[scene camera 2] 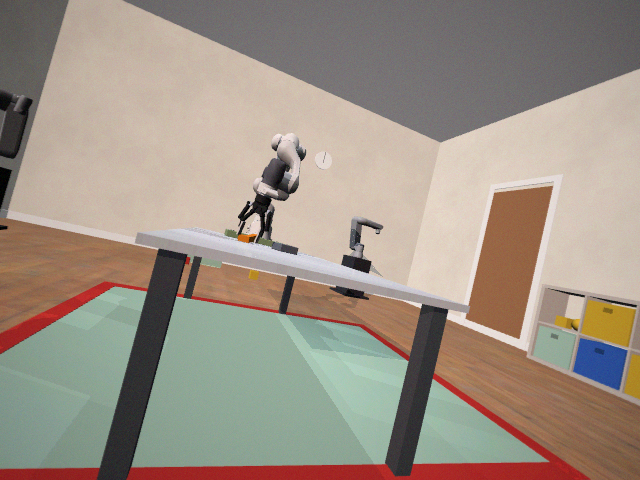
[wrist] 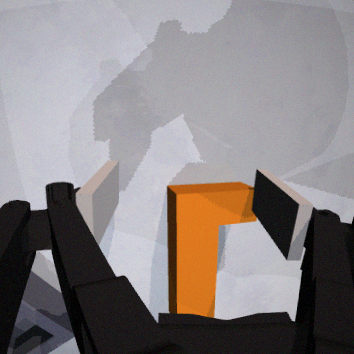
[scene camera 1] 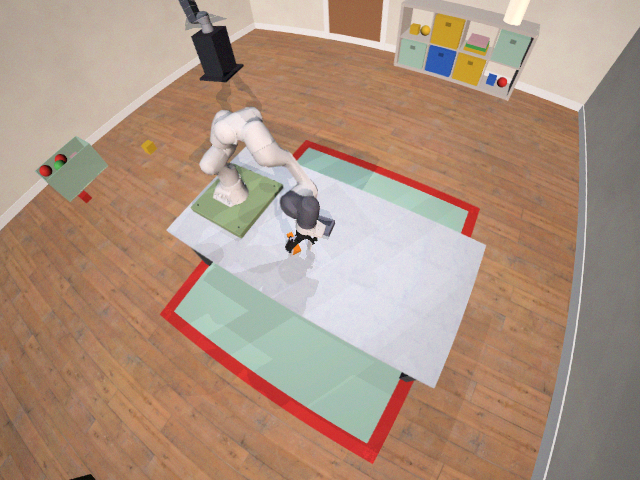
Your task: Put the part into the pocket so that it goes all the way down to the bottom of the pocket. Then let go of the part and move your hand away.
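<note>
The part is an orange L-shaped block [scene camera 1: 296, 249] [scene camera 2: 246, 238] [wrist: 196, 250] lying on the table. My gripper [scene camera 1: 301, 242] [scene camera 2: 253, 235] [wrist: 186, 185] is low over it and open, with a finger on each side of the part. In the wrist view, the right pad is at the end of the part's short arm, and a wide gap separates the left pad from the long arm. The dark grey pocket block [scene camera 1: 329, 227] [scene camera 2: 284, 248] [wrist: 49, 306] stands on the table beside the gripper. The inside of the pocket is mostly hidden.
The white table [scene camera 1: 392, 273] [scene camera 2: 330, 272] carries the green base plate [scene camera 1: 258, 204] under the arm. A green mat with a red border [scene camera 1: 268, 387] lies under the table. A shelf unit [scene camera 1: 467, 11] and another robot on a black pedestal [scene camera 1: 214, 51] stand farther off.
</note>
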